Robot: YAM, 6 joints.
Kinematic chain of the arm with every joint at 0, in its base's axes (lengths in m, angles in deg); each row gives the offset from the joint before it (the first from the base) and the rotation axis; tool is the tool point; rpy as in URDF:
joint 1: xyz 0 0 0.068 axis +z
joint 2: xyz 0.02 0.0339 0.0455 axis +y
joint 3: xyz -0.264 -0.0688 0 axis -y
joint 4: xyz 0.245 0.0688 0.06 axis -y
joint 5: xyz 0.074 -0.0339 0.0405 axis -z
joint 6: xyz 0.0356 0 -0.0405 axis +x
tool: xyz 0 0 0 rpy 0 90 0
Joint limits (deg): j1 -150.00..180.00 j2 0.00..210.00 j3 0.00..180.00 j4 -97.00..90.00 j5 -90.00..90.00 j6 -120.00..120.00
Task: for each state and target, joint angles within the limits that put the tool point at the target. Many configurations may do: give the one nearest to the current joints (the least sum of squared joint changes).
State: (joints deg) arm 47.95 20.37 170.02 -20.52 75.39 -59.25
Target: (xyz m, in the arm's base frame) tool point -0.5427 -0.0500 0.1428
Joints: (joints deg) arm 1.52 3.88 180.00 -42.59 87.70 -59.25
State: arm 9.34 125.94 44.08 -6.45 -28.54 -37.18
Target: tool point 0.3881 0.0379 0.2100
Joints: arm 3.06 101.72 65.11 -0.87 -28.71 -37.18
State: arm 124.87 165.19 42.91 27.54 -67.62 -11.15
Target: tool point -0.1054 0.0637 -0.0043
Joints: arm 132.23 128.82 10.83 24.02 -81.65 -11.15
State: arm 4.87 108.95 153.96 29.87 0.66 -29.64
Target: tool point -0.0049 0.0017 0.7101
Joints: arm 4.41 100.54 177.64 52.14 -3.34 -29.64
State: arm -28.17 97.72 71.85 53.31 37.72 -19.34
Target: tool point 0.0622 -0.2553 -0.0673
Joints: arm -71.26 141.80 36.28 40.08 40.46 -19.34
